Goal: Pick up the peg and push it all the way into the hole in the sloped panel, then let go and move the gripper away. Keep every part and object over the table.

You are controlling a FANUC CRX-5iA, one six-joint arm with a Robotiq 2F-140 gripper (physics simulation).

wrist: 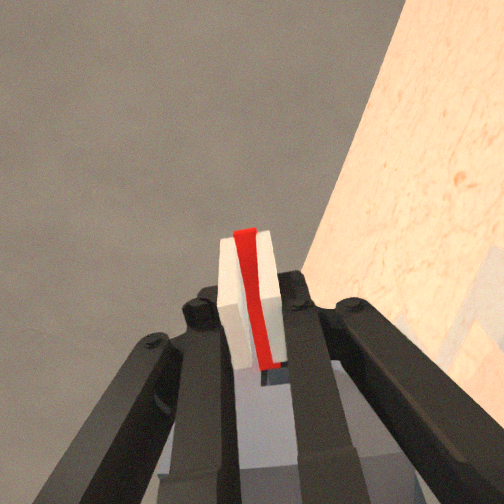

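In the wrist view my gripper (252, 300) is shut on the red peg (254, 300), a thin red bar clamped between the two white finger pads. The peg's far end points down at a small dark hole (276, 376) in the pale grey sloped panel (280, 430). The red tip touches the hole's edge; I cannot tell how deep it is inside. The black finger links hide most of the panel on both sides.
The light wooden table top (425, 175) fills the right side. Its edge (350, 150) runs diagonally from the top right down to the gripper. Grey floor (125, 150) lies beyond it on the left. A pale patch (480, 310) lies on the table at the right.
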